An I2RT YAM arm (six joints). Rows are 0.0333 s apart.
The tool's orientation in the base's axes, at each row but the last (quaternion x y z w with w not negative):
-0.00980 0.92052 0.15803 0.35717
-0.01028 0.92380 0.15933 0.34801
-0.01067 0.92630 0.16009 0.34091
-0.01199 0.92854 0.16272 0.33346
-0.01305 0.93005 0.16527 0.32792
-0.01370 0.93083 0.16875 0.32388
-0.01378 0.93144 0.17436 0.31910
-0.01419 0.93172 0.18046 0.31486
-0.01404 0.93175 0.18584 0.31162
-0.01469 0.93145 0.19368 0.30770
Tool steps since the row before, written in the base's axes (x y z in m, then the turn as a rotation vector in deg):
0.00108 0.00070 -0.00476 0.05 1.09 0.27
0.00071 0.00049 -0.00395 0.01 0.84 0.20
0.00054 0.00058 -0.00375 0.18 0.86 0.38
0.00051 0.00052 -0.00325 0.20 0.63 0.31
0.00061 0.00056 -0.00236 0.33 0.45 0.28
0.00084 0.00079 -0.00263 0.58 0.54 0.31
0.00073 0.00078 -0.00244 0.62 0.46 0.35
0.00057 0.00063 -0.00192 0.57 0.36 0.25
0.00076 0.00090 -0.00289 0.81 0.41 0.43
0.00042 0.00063 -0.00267 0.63 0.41 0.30
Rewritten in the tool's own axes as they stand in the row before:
0.00241 -0.00083 0.00422 -0.11 1.11 0.17
0.00206 -0.00076 0.00339 -0.06 0.85 0.12
0.00202 -0.00060 0.00320 -0.30 0.90 0.10
0.00167 -0.00053 0.00283 -0.29 0.66 0.09
0.00102 -0.00026 0.00227 -0.39 0.47 0.14
0.00100 -0.00017 0.00269 -0.60 0.53 0.29
0.00095 -0.00014 0.00249 -0.66 0.46 0.26
0.00073 -0.00012 0.00196 -0.57 0.34 0.27
0.00116 -0.00025 0.00289 -0.87 0.41 0.29
0.00126 -0.00042 0.00244 -0.65 0.39 0.29

